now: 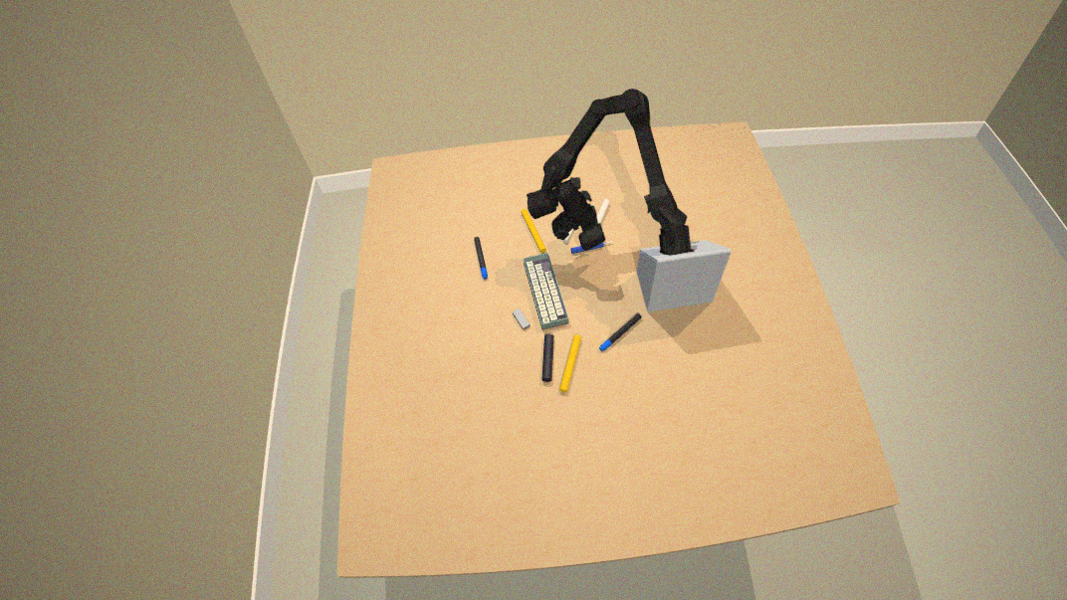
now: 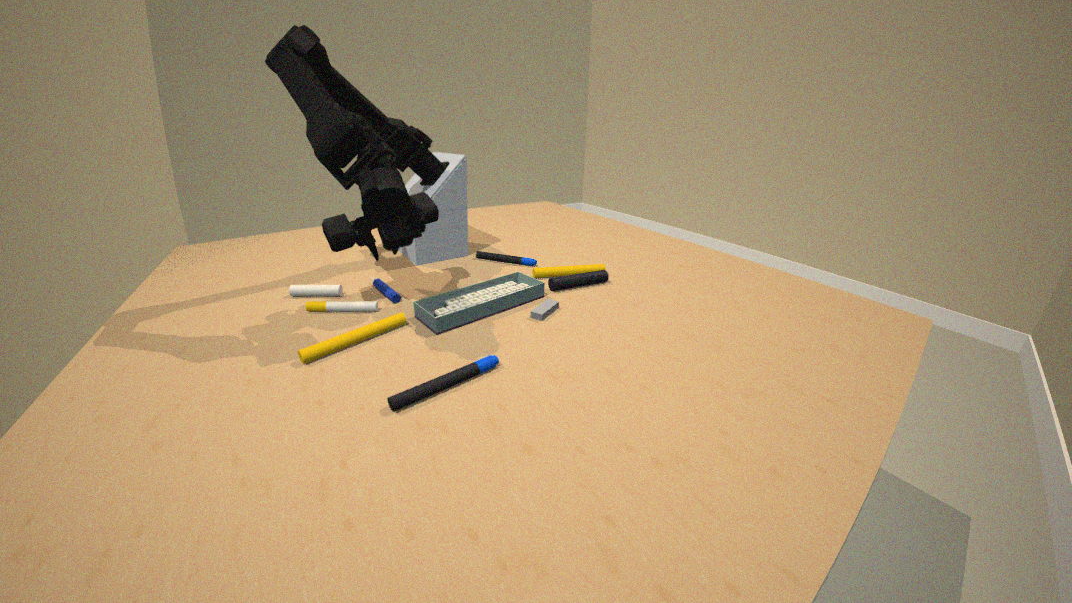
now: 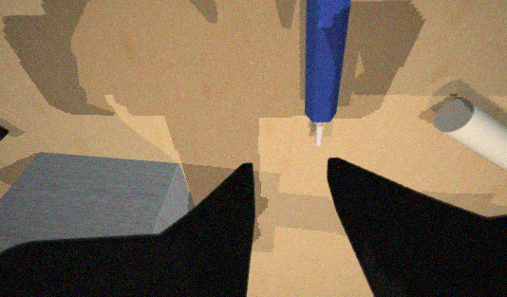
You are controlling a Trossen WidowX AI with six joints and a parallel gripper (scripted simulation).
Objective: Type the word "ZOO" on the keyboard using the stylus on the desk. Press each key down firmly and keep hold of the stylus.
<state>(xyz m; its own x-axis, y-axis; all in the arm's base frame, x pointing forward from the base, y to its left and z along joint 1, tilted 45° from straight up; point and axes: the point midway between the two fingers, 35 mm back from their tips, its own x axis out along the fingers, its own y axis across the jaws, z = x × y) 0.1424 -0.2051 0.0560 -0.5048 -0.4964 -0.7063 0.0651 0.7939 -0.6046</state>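
The blue hexagonal stylus is 50 mm below my gripper tip and 20 mm to the right of it. Round my gripper tip: grey block 250 mm ahead, 160 mm to the left, 60 mm below; O key 170 mm ahead, 60 mm to the left, 50 mm below; K key 170 mm ahead, 50 mm below, 40 mm to the left.
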